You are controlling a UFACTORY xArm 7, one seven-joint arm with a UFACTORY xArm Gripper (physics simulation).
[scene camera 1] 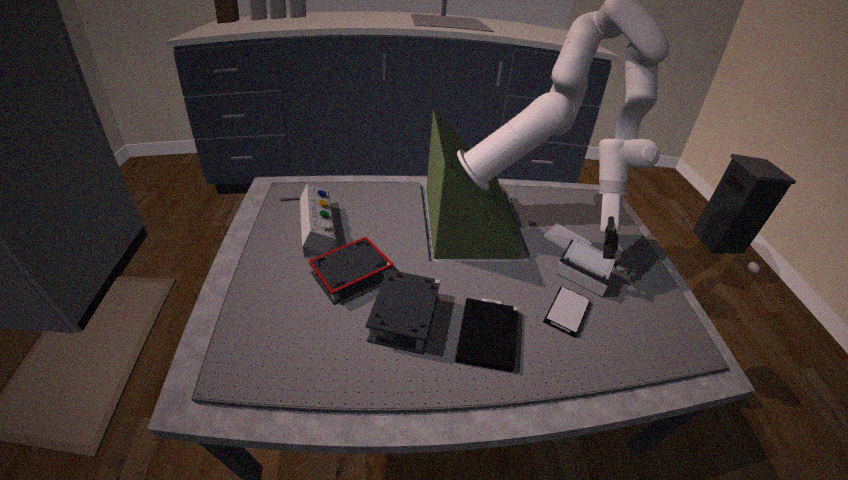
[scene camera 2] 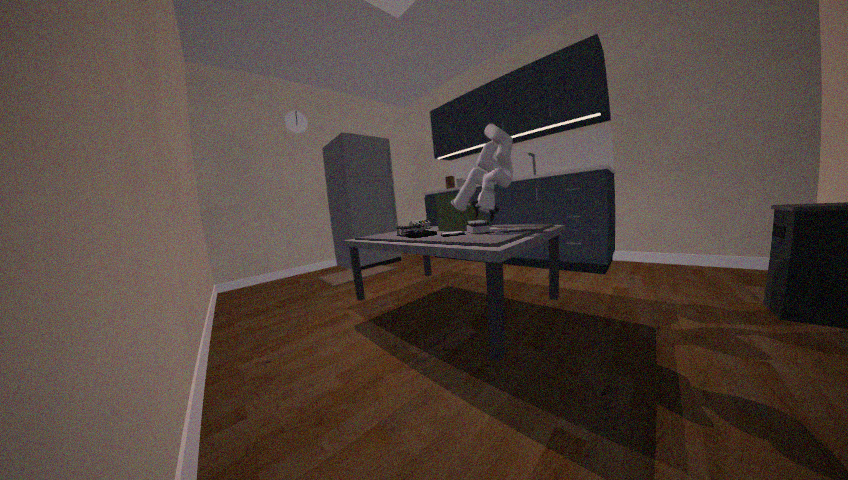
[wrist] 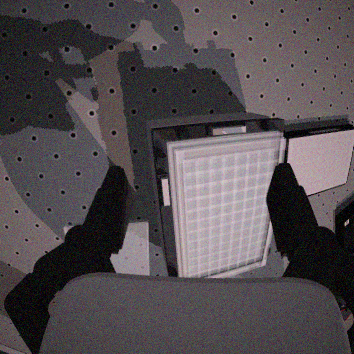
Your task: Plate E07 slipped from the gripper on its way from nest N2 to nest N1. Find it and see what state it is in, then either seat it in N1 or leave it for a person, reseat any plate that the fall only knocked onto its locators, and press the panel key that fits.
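A pale plate with a grid of wells lies on a grey, dark-rimmed nest at the table's right. Nest rim shows on its left and far sides in the wrist view; I cannot tell whether it is level. My gripper is open and empty above it, fingers on either side in the wrist view. Two dark raised units, one with a red outline and one plain, stand left of centre. The key panel has blue, yellow and green keys. No plate or nest label is readable.
A low black tray lies near the front. A small white-topped block lies near the nest. A pale flat piece is behind the nest. The green wedge stands under the arm's base.
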